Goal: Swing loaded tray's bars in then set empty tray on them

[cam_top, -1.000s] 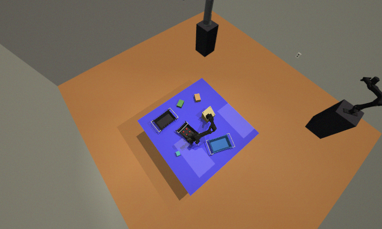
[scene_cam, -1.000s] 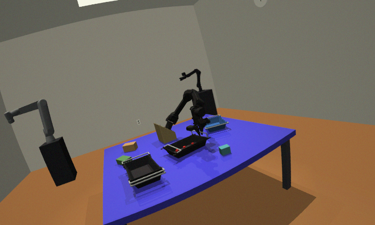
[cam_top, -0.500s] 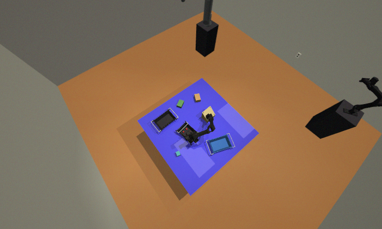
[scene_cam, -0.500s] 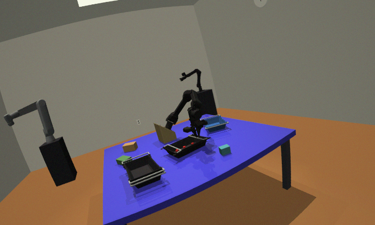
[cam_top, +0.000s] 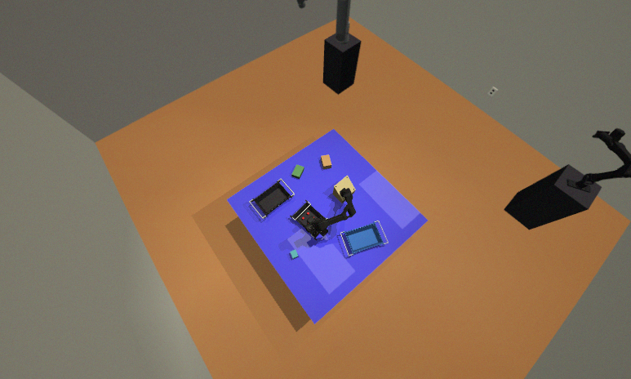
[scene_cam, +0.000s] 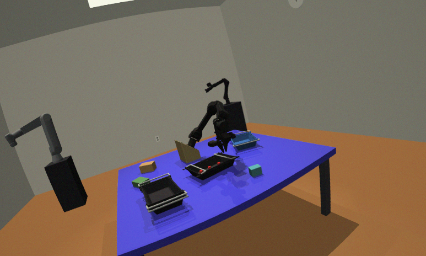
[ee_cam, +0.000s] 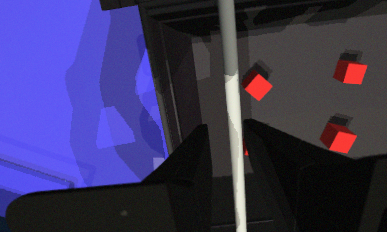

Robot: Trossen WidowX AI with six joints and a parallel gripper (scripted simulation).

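Now: gripper tip 310 mm to the right of the blue tray, 250 mm past it and 50 mm above it. Also, from my gripper tip: teal block 270 mm ahead, 70 mm below, 20 mm to the left; orange block 530 mm behind, 450 mm to the right, 60 mm below; green block 560 mm to the right, 260 mm behind, 70 mm below.
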